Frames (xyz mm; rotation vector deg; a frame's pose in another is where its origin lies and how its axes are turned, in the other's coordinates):
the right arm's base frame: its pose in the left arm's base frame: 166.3 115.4 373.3 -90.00 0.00 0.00
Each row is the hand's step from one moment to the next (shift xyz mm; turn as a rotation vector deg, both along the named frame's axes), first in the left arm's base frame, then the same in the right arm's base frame.
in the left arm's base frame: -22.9 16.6 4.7 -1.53 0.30 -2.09
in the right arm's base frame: -22.9 -4.7 16.6 -1.53 2.09 0.30
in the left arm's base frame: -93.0 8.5 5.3 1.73 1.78 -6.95
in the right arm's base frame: -93.0 -5.3 8.5 1.73 6.95 1.78
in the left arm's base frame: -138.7 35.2 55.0 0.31 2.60 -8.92
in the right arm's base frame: -138.7 -55.0 35.2 0.31 8.92 2.60
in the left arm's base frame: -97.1 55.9 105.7 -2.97 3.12 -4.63
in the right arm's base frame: -97.1 -105.7 55.9 -2.97 4.63 3.12
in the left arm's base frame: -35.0 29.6 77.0 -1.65 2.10 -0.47
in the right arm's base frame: -35.0 -77.0 29.6 -1.65 0.47 2.10
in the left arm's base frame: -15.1 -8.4 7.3 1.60 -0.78 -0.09
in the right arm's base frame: -15.1 -7.3 -8.4 1.60 0.09 -0.78
